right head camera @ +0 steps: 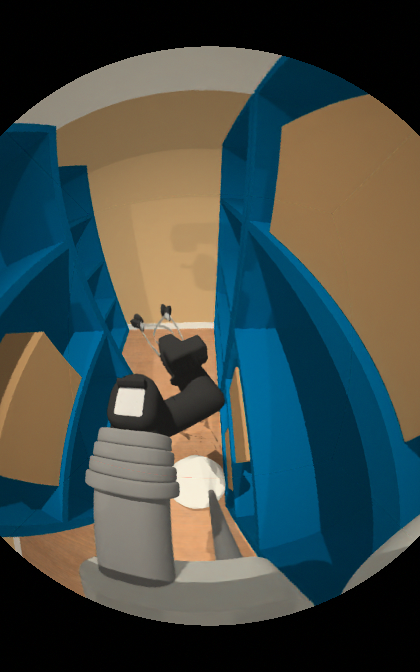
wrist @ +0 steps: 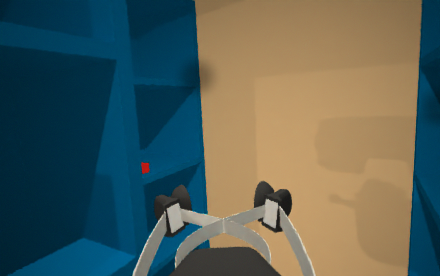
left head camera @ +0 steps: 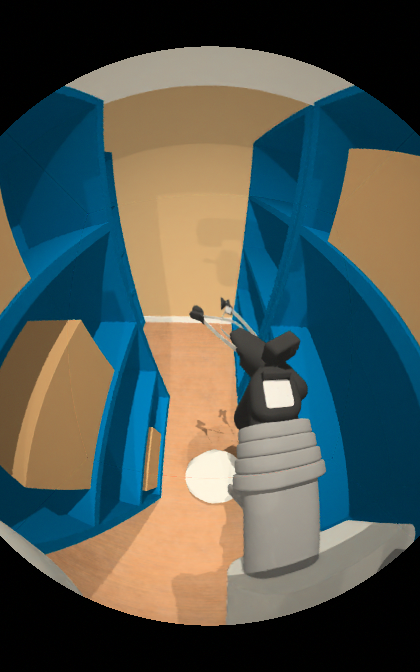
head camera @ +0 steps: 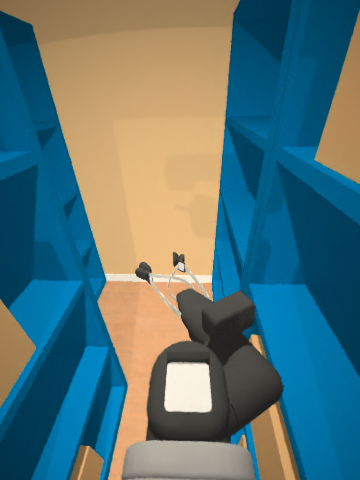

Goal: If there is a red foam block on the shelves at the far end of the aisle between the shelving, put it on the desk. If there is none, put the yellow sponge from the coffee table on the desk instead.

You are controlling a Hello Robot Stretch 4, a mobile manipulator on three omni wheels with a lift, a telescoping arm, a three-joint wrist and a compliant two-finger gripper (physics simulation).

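Frame: origin at the robot's base, x right, y ahead, z up, level; centimetres.
Where they show: gripper, fingertip midpoint: (wrist: 222, 199) (head camera: 157, 260).
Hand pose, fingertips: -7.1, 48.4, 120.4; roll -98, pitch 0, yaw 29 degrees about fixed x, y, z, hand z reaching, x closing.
After its pixels a point has its place, as x, y, z.
A small red block (wrist: 145, 168) {-89.7, 120.2, 98.7} shows in the wrist view, left of centre. It sits on a shelf board of the far left blue shelving (wrist: 167, 112) {-107.0, 160.6, 124.2}, partly hidden behind an upright. The red block cannot be made out in the head views. My gripper (head camera: 161, 266) {-7.1, 48.5, 120.4} (left head camera: 212, 309) (right head camera: 152, 316) (wrist: 222, 199) {-7.1, 48.5, 120.4} is open and empty, its fingertips wide apart. It hangs in the aisle between the shelving, well short of the block. The desk, the coffee table and the yellow sponge do not show in these views.
Blue shelving (head camera: 60, 300) {-43.1, 56.3, 96.3} (right head camera: 85, 280) lines the left of the aisle and more blue shelving (head camera: 270, 165) {21.8, 67.6, 136.9} (left head camera: 295, 215) lines the right. Cardboard boxes (left head camera: 65, 405) (right head camera: 345, 240) stand on the shelves. A tan wall (head camera: 145, 150) {-28.9, 164.4, 122.1} closes the far end. A white disc (left head camera: 210, 476) (right head camera: 197, 482) is low in the aisle.
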